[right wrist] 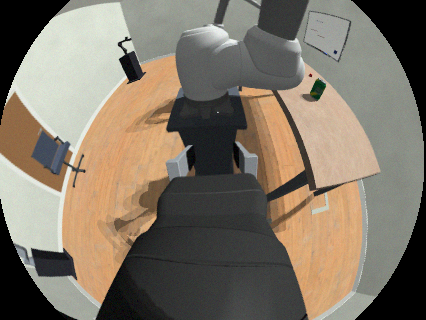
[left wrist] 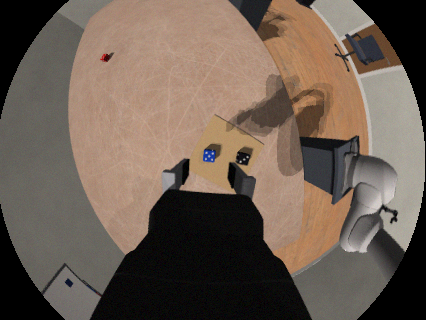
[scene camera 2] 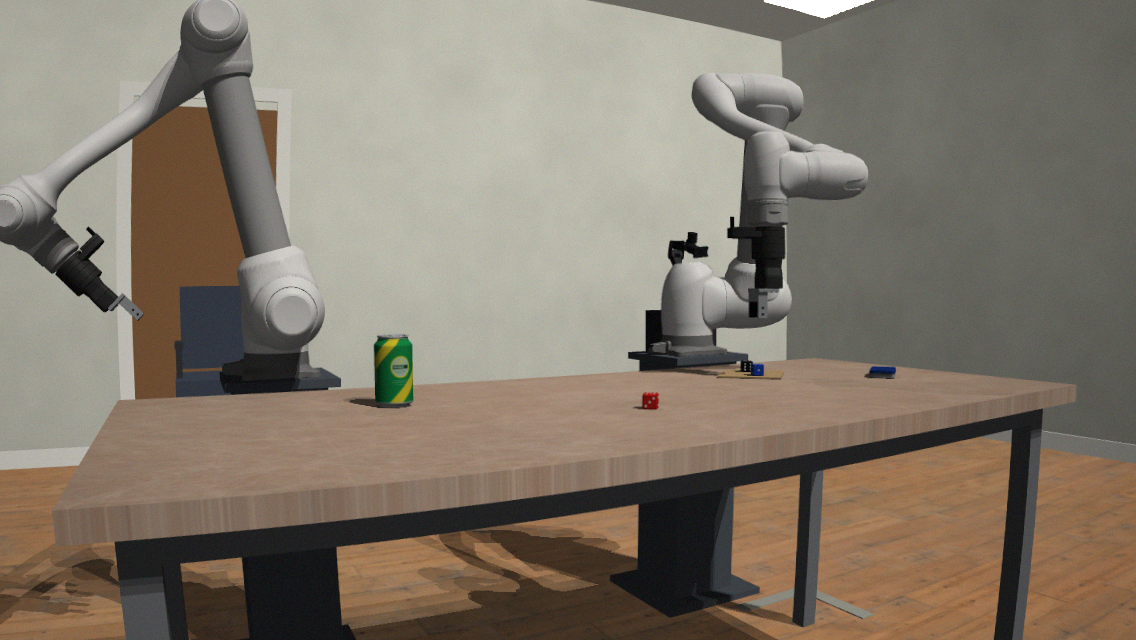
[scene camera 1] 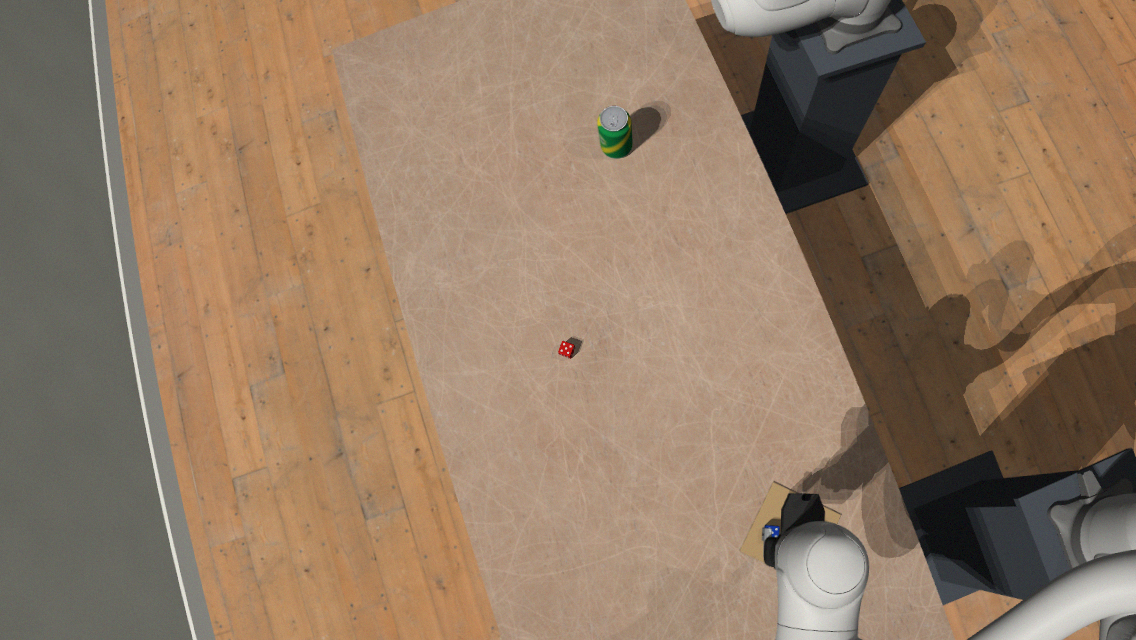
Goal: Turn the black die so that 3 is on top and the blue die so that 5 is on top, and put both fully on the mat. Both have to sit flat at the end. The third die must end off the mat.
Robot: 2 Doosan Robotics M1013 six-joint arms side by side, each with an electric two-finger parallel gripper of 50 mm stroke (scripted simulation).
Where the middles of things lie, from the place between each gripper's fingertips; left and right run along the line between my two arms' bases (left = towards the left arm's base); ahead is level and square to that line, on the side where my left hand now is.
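Labels:
My left hand [scene camera 2: 757, 317] is 30 mm past the tan mat [scene camera 1: 770, 512] and 10 mm to the right of it, at 150 mm above it. Going by its middle, the mat is nearer to my left hand than to my right hand.
As for my right hand [scene camera 2: 141, 317], it is 1280 mm to the right of the tan mat and 530 mm short of it, and also 160 mm above it.

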